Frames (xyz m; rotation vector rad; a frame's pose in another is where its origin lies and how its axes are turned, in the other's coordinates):
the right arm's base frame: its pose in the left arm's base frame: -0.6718 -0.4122 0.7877 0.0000 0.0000 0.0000
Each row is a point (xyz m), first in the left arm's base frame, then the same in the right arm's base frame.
Working: the left arm's base frame: its pose in the right arm's base frame: 0.6718 0.4122 -0.7877 0.0000 0.0000 0.0000

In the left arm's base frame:
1: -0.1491 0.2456 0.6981
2: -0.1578 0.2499 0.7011
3: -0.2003 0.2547 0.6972
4: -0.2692 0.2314 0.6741
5: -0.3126 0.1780 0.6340
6: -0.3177 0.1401 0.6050
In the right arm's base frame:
1: 0.5227 0.6578 -0.0896
2: 0.5140 0.6621 -0.0866
3: 0.4715 0.6669 -0.0905
4: 0.4026 0.6436 -0.1136
5: 0.3592 0.5902 -0.1537
6: 0.3541 0.5523 -0.1827

